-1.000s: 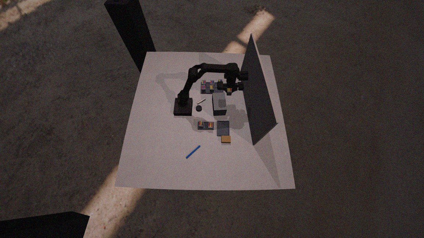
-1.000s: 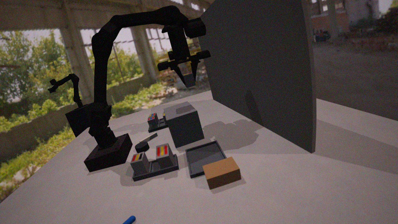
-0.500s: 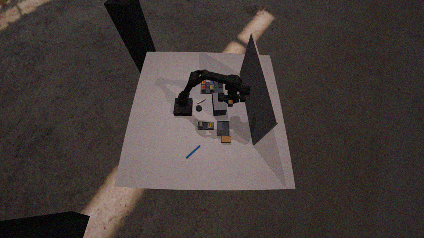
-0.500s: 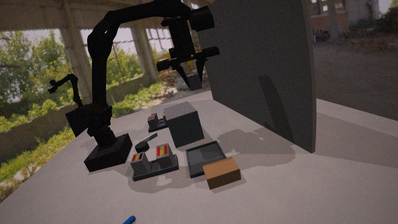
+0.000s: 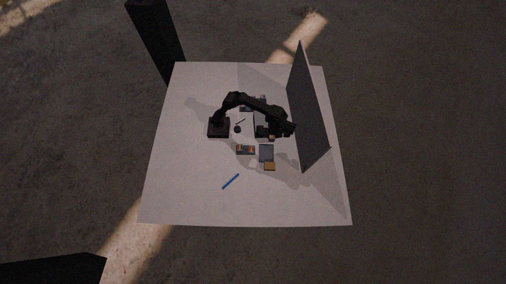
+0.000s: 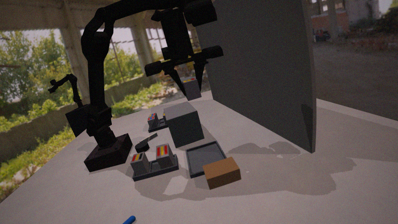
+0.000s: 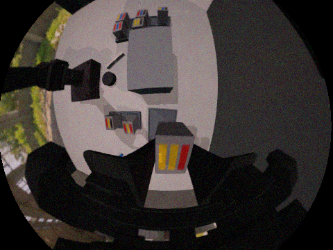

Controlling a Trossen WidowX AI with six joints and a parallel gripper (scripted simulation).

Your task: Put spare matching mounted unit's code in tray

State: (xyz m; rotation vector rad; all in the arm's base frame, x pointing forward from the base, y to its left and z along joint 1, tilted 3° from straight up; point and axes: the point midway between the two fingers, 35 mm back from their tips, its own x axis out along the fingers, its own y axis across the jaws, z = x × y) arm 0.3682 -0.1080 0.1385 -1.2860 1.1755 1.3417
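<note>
The tray lies 170 mm below my gripper tip, 40 mm to the right of it and 10 mm behind it. The rest, counted from my gripper tip: brown box (160 mm below, 130 mm to the right, 20 mm ahead); then grey mounted unit (160 mm to the left, 120 mm below, 70 mm behind); then grey spare block (20 mm above).
</note>
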